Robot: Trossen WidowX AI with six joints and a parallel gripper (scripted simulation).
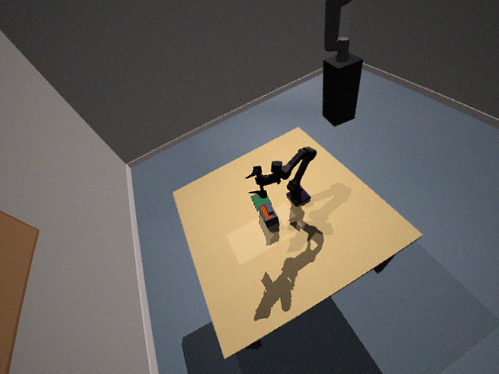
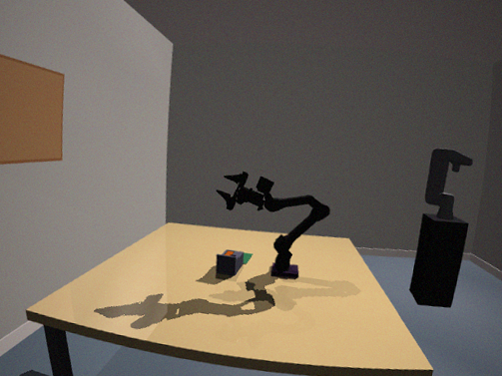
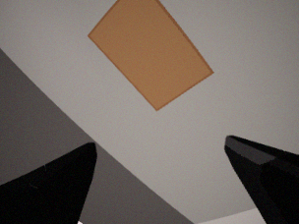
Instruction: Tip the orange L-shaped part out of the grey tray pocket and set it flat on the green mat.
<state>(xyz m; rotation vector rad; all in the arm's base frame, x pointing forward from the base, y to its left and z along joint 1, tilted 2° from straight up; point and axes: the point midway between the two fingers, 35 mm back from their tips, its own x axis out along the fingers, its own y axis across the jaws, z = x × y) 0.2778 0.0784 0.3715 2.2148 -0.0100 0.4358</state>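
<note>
Right now the orange L-shaped part is 6 cm behind my gripper tip, 1 cm to the left of it and 36 cm below it. Also, from my gripper tip: green mat (6 cm behind, 16 cm to the right, 42 cm below).
</note>
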